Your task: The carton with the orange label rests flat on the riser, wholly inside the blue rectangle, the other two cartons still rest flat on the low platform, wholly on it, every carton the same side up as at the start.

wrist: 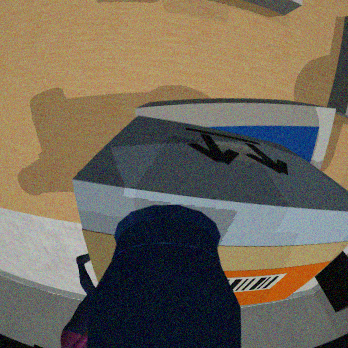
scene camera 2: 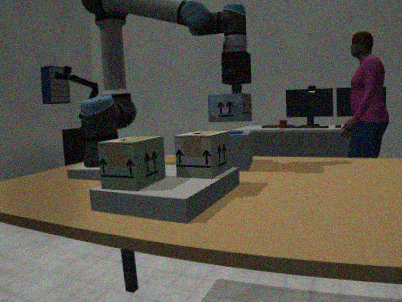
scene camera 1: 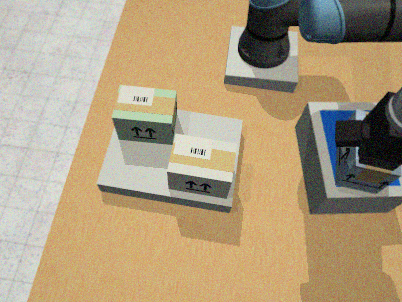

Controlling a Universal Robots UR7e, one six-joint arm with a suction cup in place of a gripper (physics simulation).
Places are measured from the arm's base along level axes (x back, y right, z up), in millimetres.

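Pixels of known places: hand, its tool point: (wrist: 165, 215) (scene camera 2: 237, 97); arm's base, origin of its link: (scene camera 1: 263, 49).
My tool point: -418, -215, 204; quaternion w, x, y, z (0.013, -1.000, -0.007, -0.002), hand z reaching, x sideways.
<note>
For each thing: its top centre in the pictures, then the offset to it from my tool point, as dx, dy, dz. Level surfaces: height alone.
- carton with the orange label, centre of its top: (wrist: 237, 278) (scene camera 1: 377, 140) (scene camera 2: 229, 94) +37, -21, +13
- grey riser, centre of its top: (wrist: 242, 182) (scene camera 1: 358, 146) (scene camera 2: 216, 133) +105, -43, -125
- blue rectangle, centre of its top: (wrist: 242, 182) (scene camera 1: 358, 146) (scene camera 2: 216, 133) +105, -43, -125
- green-edged carton, centre of its top: (scene camera 2: 132, 139) (scene camera 1: 144, 103) +74, +462, -95
- white-edged carton, centre of its top: (scene camera 1: 202, 157) (scene camera 2: 203, 133) -26, +303, -96
- low platform, centre of its top: (scene camera 2: 171, 177) (scene camera 1: 173, 150) +25, +384, -197
- table, height of its surface: dz -245
The carton with the orange label (scene camera 1: 361, 182) (scene camera 2: 225, 107) (wrist: 240, 185) hangs level and upright under my suction gripper (scene camera 2: 236, 89) (wrist: 167, 212), which holds it by its top. Its orange label shows in the wrist view. It is above the grey riser (scene camera 1: 311, 175) (scene camera 2: 242, 152) (wrist: 230, 115), with a gap below it in scene camera 2. The blue rectangle (scene camera 1: 328, 135) (scene camera 2: 237, 132) (wrist: 295, 140) is partly hidden by the carton. A green-edged carton (scene camera 1: 143, 131) (scene camera 2: 132, 162) and a white-edged carton (scene camera 1: 200, 176) (scene camera 2: 197, 155) rest upright on the low platform (scene camera 1: 145, 180) (scene camera 2: 140, 204).
The arm's base plate (scene camera 1: 235, 70) (scene camera 2: 77, 172) stands behind the low platform, toward the back of the table (scene camera 1: 270, 250) (scene camera 2: 310, 215). A person (scene camera 2: 370, 90) stands in the background beside a desk with monitors (scene camera 2: 309, 107). A wall box (scene camera 2: 55, 85) hangs at the left.
</note>
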